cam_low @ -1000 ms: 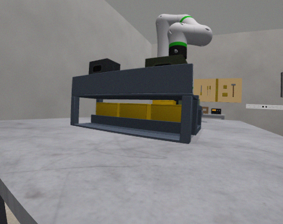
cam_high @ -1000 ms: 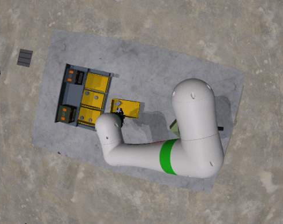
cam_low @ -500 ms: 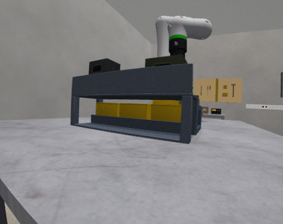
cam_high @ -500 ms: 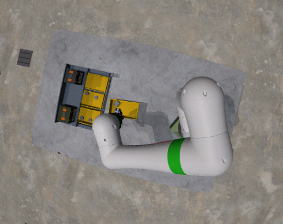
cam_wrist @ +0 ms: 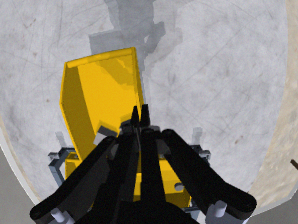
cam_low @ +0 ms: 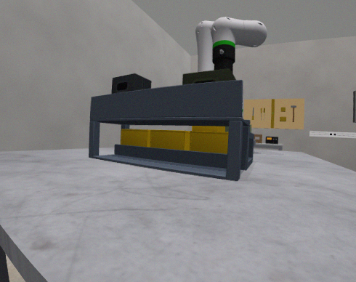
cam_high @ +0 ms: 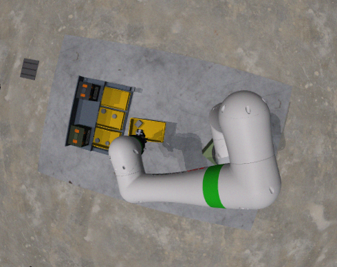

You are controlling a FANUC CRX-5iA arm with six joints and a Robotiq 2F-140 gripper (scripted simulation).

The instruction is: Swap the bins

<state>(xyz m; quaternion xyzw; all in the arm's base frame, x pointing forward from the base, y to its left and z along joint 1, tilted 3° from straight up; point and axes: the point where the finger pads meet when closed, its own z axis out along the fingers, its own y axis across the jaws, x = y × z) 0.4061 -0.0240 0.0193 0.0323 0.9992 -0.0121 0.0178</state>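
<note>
Right now the grey part is 4 cm ahead of my hand, 7 cm to the right of it and 6 cm below it. Also, from my hand: dark shelf 26 cm ahead, 9 cm to the right, 9 cm below; then black box 30 cm ahead, 22 cm to the right.
</note>
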